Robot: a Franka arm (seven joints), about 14 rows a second.
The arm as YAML. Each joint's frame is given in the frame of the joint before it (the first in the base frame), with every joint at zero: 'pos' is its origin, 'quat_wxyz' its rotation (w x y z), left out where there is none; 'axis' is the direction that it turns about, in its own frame. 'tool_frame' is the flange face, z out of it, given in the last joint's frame.
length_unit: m
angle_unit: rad
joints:
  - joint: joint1
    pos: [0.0, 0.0, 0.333]
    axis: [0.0, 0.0, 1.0]
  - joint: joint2
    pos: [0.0, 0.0, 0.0]
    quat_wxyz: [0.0, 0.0, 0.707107, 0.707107]
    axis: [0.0, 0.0, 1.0]
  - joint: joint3
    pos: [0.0, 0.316, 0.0]
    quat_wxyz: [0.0, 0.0, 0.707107, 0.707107]
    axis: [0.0, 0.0, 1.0]
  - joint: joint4
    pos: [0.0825, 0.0, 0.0]
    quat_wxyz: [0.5, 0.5, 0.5, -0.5]
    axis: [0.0, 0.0, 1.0]
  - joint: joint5
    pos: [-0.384, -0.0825, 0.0]
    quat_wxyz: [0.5, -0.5, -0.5, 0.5]
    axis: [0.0, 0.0, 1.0]
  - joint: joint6
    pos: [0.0, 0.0, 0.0]
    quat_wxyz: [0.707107, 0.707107, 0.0, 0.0]
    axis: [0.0, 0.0, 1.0]
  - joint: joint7
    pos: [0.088, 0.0, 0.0]
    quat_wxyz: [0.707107, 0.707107, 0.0, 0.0]
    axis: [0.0, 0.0, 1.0]
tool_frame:
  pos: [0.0, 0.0, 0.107]
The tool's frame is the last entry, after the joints.
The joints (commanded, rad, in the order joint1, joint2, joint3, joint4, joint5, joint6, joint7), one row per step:
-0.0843 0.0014 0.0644 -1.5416 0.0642 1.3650 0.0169
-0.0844 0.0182 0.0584 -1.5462 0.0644 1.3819 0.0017
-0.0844 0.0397 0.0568 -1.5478 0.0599 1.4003 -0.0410
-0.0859 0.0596 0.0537 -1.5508 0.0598 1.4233 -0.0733
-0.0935 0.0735 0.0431 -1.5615 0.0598 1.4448 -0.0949
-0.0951 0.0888 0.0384 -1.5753 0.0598 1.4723 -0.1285
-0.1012 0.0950 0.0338 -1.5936 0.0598 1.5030 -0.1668
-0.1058 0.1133 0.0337 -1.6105 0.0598 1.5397 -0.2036
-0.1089 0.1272 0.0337 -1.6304 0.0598 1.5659 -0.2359
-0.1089 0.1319 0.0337 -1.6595 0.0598 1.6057 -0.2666
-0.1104 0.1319 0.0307 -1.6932 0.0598 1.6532 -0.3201
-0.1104 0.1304 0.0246 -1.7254 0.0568 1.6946 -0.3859
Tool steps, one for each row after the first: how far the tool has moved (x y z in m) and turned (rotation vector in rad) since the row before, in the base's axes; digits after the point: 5 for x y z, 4 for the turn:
0.00662 -0.00374 -0.00991 0.0040 0.0035 0.0077
0.00799 -0.00203 -0.01117 0.0046 0.0019 0.0391
0.00779 -0.00312 -0.01077 0.0067 -0.0023 0.0257
0.00516 -0.01043 -0.01119 0.0040 0.0016 0.0017
0.00587 -0.00403 -0.01309 0.0064 -0.0008 0.0250
0.00336 -0.00637 -0.00986 0.0062 -0.0089 0.0250
0.00664 -0.00346 -0.01578 0.0068 -0.0042 0.0292
0.00372 -0.00227 -0.01543 0.0066 0.0051 0.0270
0.00224 -0.00037 -0.01346 0.0048 -0.0083 0.0277
0.00114 -0.00286 -0.01232 0.0071 -0.0177 0.0453
-0.00016 -0.00389 -0.01116 0.0053 -0.0151 0.0572

